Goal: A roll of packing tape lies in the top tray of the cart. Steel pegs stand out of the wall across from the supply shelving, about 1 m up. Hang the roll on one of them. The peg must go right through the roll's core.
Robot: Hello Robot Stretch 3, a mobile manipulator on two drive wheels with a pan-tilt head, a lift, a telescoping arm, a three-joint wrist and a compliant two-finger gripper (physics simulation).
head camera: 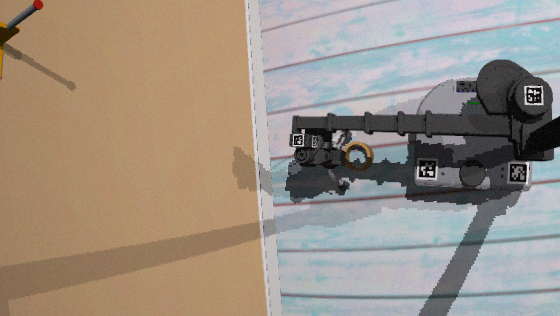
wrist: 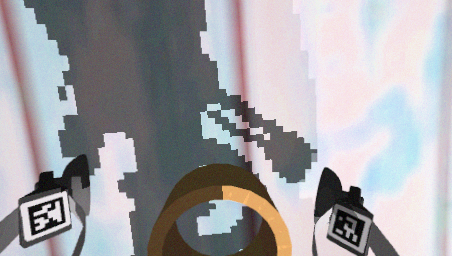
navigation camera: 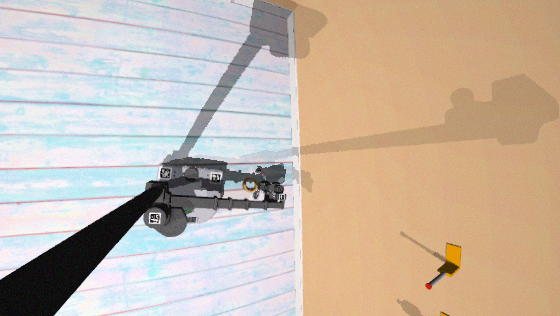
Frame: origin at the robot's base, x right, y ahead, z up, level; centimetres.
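Seen in the pictures: gripper, fingertip midpoint: (head camera: pixel 346 159) (navigation camera: pixel 255 183); robot's base, link origin: (head camera: pixel 471 171) (navigation camera: pixel 191 174).
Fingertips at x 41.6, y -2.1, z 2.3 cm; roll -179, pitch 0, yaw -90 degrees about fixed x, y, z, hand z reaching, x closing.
Note:
Pixels of each thing's middle, then the offset from my fingertips to it. "*": a spot on its surface instead.
- tan packing tape roll, surface spot: (head camera: pixel 371 156) (navigation camera: pixel 243 184) * dy -1.3, dx -8.8, dz +1.0 cm
- grey steel peg, surface spot: (head camera: pixel 25 15) (navigation camera: pixel 435 280) * dy -18.2, dx +20.2, dz +99.5 cm
- yellow bracket, surface spot: (navigation camera: pixel 444 314) * dy -34.9, dx +36.1, dz +98.2 cm
The tan packing tape roll (head camera: pixel 371 156) (navigation camera: pixel 243 185) (wrist: pixel 220 176) lies flat on the pale plank floor, its core facing up. My gripper (head camera: pixel 345 161) (navigation camera: pixel 257 183) (wrist: pixel 207 180) is open, with its fingers wide apart. In the wrist view the roll shows between and below the fingers, with a gap on each side; its lower part is cut off by the frame. How high the fingers are above the floor is hard to tell. A grey steel peg (head camera: pixel 25 15) (navigation camera: pixel 438 279) with a red tip stands out of the tan wall on a yellow bracket. The cart does not show.
The tan wall (head camera: pixel 150 125) (navigation camera: pixel 375 200) meets the floor at a white skirting strip (head camera: pixel 260 125) (navigation camera: pixel 295 100), close to the outer end of my arm (head camera: pixel 390 123) (navigation camera: pixel 240 203). Part of another yellow bracket (navigation camera: pixel 444 314) shows at the navigation view's bottom edge. My base stands beyond the roll.

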